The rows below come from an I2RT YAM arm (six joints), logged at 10 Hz.
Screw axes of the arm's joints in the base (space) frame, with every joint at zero. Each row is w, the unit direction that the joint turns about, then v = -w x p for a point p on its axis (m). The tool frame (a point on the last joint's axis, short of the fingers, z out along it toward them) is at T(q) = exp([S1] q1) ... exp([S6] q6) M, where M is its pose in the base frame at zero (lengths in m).
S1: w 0 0 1 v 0 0 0
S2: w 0 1 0 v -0.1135 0 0.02
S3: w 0 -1 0 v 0.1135 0 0.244
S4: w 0 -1 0 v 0.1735 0 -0.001
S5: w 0 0 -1 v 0 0.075 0
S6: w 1 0 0 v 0 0.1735 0
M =
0 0 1 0.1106
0 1 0 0
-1 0 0 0.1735
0 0 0 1
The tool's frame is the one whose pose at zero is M.
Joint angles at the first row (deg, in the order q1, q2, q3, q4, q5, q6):
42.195, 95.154, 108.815, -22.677, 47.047, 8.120
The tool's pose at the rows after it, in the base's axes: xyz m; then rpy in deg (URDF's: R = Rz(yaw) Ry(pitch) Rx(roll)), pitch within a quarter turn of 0, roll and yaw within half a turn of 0:
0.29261 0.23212 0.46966 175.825 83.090 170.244
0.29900 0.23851 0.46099 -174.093 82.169 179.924
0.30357 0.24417 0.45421 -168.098 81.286 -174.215
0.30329 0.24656 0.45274 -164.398 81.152 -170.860
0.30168 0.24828 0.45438 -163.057 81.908 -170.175
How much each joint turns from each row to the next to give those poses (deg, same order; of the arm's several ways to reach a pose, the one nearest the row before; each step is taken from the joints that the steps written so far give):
0.262, 1.313, 0.066, 0.022, 0.503, -0.022
0.088, 1.550, 0.194, -0.086, 0.437, -0.175
0.175, 1.290, 0.308, -0.198, 0.262, -0.065
0.328, 0.262, -0.001, 0.089, 0.700, -0.350
0.415, 0.001, 0.003, 0.916, 1.158, -0.525

